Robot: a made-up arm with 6 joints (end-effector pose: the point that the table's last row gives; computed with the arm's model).
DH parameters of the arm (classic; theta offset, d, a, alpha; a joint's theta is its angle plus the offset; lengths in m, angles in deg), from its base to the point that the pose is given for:
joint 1: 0 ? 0 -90
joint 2: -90 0 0.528 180
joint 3: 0 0 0 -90
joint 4: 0 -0.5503 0 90
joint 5: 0 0.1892 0 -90
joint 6: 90 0 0 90
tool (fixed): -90 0 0 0
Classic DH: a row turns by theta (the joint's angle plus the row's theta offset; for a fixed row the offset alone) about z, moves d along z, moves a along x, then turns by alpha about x.
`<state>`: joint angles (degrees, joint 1 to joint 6).
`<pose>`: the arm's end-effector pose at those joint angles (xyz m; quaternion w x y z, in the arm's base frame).
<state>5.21 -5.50 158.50 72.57 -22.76 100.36</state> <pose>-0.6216 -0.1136 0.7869 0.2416 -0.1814 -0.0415 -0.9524</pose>
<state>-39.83 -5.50 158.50 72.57 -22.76 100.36</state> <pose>-0.5196 0.3596 0.7869 0.1416 0.1835 -0.0312 0.9723</pose>
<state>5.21 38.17 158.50 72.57 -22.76 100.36</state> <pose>-0.1018 -0.0662 1.0821 0.2335 -0.5293 0.0188 -0.8154</pose>
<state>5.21 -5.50 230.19 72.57 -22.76 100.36</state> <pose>-0.2057 -0.0757 0.2525 0.1813 0.4212 -0.1239 -0.8800</pose>
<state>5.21 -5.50 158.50 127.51 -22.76 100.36</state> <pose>-0.6289 0.0583 0.8162 0.1751 -0.0979 0.4165 -0.8867</pose>
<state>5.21 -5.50 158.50 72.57 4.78 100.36</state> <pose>-0.6216 -0.1136 0.7869 0.0135 -0.1257 -0.0724 -0.9893</pose>
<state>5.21 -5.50 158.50 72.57 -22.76 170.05</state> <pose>-0.6216 -0.1136 0.7869 0.0947 -0.2869 0.5101 -0.8053</pose>
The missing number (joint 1, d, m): 0.2832
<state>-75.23 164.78 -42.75 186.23 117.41 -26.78</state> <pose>0.0952 0.3766 0.0463 0.0202 -0.7464 0.5344 -0.3962</pose>
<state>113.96 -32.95 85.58 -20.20 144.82 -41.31</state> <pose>0.3623 -0.3781 1.2409 0.5528 -0.5500 0.4422 0.4431</pose>
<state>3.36 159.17 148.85 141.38 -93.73 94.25</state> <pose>0.7404 0.1915 -0.1927 0.3708 0.6469 -0.6188 0.2472</pose>
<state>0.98 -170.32 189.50 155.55 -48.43 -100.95</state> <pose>0.4587 0.1801 -0.1607 0.8135 -0.4166 -0.2562 -0.3145</pose>
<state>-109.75 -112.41 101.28 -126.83 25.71 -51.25</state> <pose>0.4548 0.9311 -0.0973 0.6958 -0.0586 0.1446 0.7010</pose>
